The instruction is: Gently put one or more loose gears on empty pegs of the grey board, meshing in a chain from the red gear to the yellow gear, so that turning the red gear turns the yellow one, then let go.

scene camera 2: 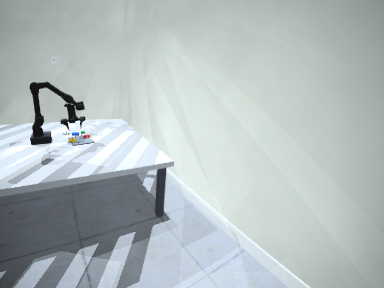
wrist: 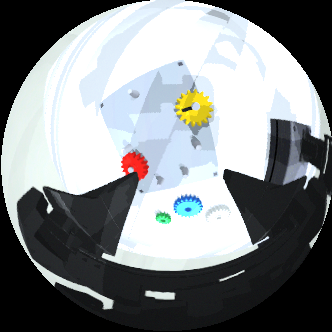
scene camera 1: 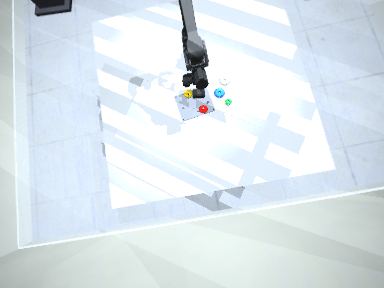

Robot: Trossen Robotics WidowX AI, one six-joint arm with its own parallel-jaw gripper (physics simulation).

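Where they show: gripper, fingertip midpoint: (scene camera 2: 75,130) (wrist: 181,174); arm's base, origin of the base link: (scene camera 2: 38,135) (wrist: 305,146).
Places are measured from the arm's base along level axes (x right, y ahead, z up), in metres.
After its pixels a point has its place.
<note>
The grey board (scene camera 1: 190,111) {x 0.022, y 0.367, z -0.048 m} (wrist: 112,115) {x 0.040, y 0.391, z -0.048 m} lies on the table with several bare pegs. The red gear (scene camera 1: 203,109) {x -0.058, y 0.366, z -0.031 m} (scene camera 2: 86,136) {x -0.036, y 0.360, z -0.035 m} (wrist: 134,166) {x -0.053, y 0.353, z -0.031 m} and the yellow gear (scene camera 1: 188,93) {x 0.028, y 0.259, z -0.029 m} (scene camera 2: 72,140) {x 0.051, y 0.256, z -0.036 m} (wrist: 194,108) {x 0.028, y 0.255, z -0.026 m} sit on pegs of it, apart from each other. The loose blue gear (scene camera 1: 219,93) {x -0.159, y 0.270, z -0.038 m} (scene camera 2: 75,134) {x -0.131, y 0.264, z -0.043 m} (wrist: 188,206) {x -0.150, y 0.259, z -0.037 m}, the small green gear (scene camera 1: 228,102) {x -0.209, y 0.330, z -0.039 m} (scene camera 2: 83,132) {x -0.191, y 0.328, z -0.045 m} (wrist: 163,218) {x -0.200, y 0.318, z -0.038 m} and the white gear (scene camera 1: 224,81) {x -0.195, y 0.194, z -0.039 m} (wrist: 218,213) {x -0.183, y 0.185, z -0.040 m} lie beside the board. My gripper (scene camera 2: 74,129) {x -0.039, y 0.273, z 0.021 m} (wrist: 181,174) {x -0.039, y 0.273, z 0.021 m} is open and empty, above the board and the gears. In scene camera 1 its fingertips are hidden under the wrist.
The white table (scene camera 1: 150,175) {x 0.281, y 0.745, z -0.056 m} (scene camera 2: 125,165) {x 0.518, y 0.604, z -0.056 m} carries bright light stripes and shadows. The arm (scene camera 1: 192,42) {x -0.023, y 0.233, z 0.309 m} (scene camera 2: 56,90) {x 0.004, y 0.160, z 0.341 m} reaches over the table from its base. A dark block (scene camera 1: 52,6) shows at the top left of scene camera 1.
</note>
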